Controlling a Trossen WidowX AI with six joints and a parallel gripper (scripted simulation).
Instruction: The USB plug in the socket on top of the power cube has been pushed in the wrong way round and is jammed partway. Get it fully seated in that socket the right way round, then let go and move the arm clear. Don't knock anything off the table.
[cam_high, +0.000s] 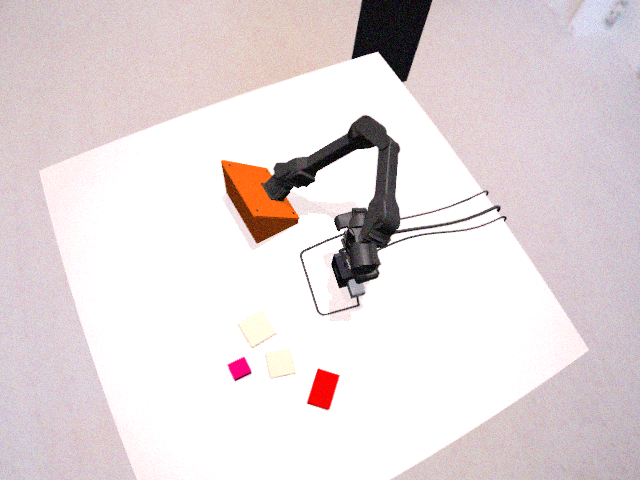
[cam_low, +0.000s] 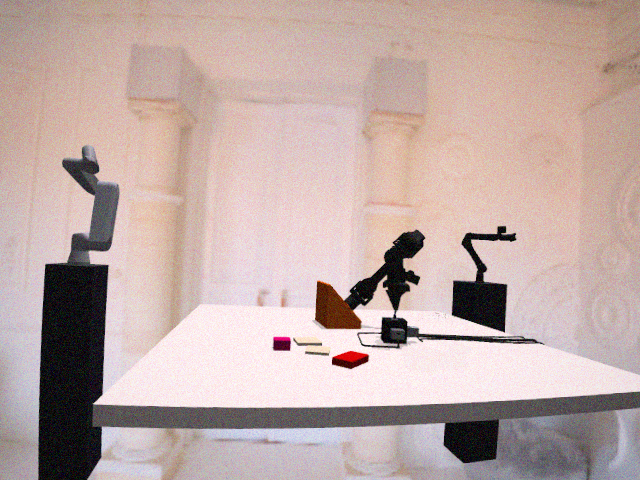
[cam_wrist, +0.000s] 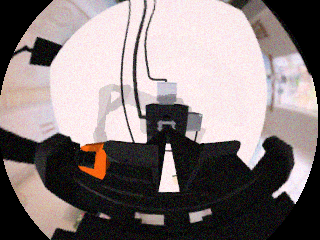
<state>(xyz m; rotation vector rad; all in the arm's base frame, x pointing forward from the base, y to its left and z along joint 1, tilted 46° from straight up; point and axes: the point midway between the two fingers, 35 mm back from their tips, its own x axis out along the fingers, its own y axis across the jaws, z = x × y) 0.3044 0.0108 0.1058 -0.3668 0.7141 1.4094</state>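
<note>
Right now the USB plug is 20 mm below my gripper tip. Round my gripper tip: red block: 250 mm ahead, 240 mm to the right, 100 mm below; then magenta block: 400 mm to the right, 100 mm ahead, 90 mm below.
</note>
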